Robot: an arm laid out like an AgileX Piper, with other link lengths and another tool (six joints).
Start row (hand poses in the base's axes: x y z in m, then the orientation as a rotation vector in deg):
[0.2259, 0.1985, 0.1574, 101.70, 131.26, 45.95]
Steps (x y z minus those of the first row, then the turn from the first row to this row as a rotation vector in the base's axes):
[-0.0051, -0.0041, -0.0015, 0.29, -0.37, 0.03]
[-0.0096, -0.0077, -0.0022, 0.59, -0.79, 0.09]
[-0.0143, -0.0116, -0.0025, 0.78, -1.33, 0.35]
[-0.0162, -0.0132, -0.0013, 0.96, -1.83, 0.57]
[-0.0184, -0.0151, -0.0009, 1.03, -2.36, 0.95]
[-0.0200, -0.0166, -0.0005, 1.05, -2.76, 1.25]
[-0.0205, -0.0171, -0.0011, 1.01, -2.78, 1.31]
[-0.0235, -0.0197, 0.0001, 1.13, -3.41, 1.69]
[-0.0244, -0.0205, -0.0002, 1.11, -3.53, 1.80]
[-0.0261, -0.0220, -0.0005, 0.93, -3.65, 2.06]
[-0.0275, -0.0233, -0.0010, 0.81, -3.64, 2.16]
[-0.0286, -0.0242, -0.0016, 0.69, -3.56, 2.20]
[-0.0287, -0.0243, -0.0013, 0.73, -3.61, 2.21]
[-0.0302, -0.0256, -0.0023, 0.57, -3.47, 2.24]
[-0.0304, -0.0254, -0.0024, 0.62, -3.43, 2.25]
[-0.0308, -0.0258, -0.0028, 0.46, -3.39, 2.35]
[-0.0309, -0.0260, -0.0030, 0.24, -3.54, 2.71]
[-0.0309, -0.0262, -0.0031, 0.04, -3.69, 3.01]
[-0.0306, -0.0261, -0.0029, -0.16, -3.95, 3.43]
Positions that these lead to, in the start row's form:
[0.2208, 0.1944, 0.1559, 101.49, 131.06, 46.59]
[0.2163, 0.1908, 0.1552, 101.22, 130.86, 47.28]
[0.2116, 0.1869, 0.1549, 100.59, 130.80, 47.94]
[0.2097, 0.1853, 0.1561, 100.04, 130.71, 48.55]
[0.2075, 0.1834, 0.1565, 99.26, 130.78, 49.07]
[0.2059, 0.1819, 0.1569, 98.64, 130.84, 49.42]
[0.2054, 0.1814, 0.1563, 98.55, 130.89, 49.39]
[0.2024, 0.1788, 0.1575, 97.70, 130.88, 50.03]
[0.2015, 0.1780, 0.1572, 97.48, 130.91, 50.10]
[0.1998, 0.1765, 0.1569, 97.05, 131.11, 49.99]
[0.1984, 0.1752, 0.1564, 96.91, 131.22, 49.85]
[0.1973, 0.1743, 0.1558, 96.89, 131.31, 49.65]
[0.1972, 0.1742, 0.1561, 96.86, 131.29, 49.73]
[0.1957, 0.1729, 0.1551, 96.87, 131.41, 49.44]
[0.1955, 0.1731, 0.1550, 96.92, 131.45, 49.48]
[0.1951, 0.1727, 0.1546, 96.78, 131.58, 49.26]
[0.1950, 0.1725, 0.1544, 96.21, 131.86, 49.14]
[0.1950, 0.1723, 0.1543, 95.71, 132.07, 49.03]
[0.1953, 0.1724, 0.1545, 94.99, 132.33, 49.01]

